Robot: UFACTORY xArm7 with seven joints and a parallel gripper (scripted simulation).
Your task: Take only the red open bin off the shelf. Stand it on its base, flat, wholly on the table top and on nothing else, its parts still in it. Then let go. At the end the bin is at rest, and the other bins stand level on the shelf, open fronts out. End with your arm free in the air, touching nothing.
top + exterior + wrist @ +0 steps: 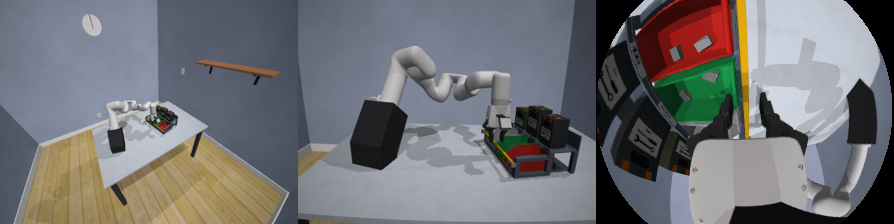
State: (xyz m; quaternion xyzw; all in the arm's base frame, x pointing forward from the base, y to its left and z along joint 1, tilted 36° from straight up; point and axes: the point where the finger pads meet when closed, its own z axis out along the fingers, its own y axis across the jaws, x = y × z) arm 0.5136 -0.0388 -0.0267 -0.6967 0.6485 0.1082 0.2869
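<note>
Now: hand 40 mm above the yellow bar. The rest, counted from my hand: green bin (100 mm ahead, 10 mm to the left, 50 mm below); red open bin (120 mm ahead, 100 mm to the right, 50 mm below); grey bin (90 mm ahead, 130 mm to the left, 50 mm below).
</note>
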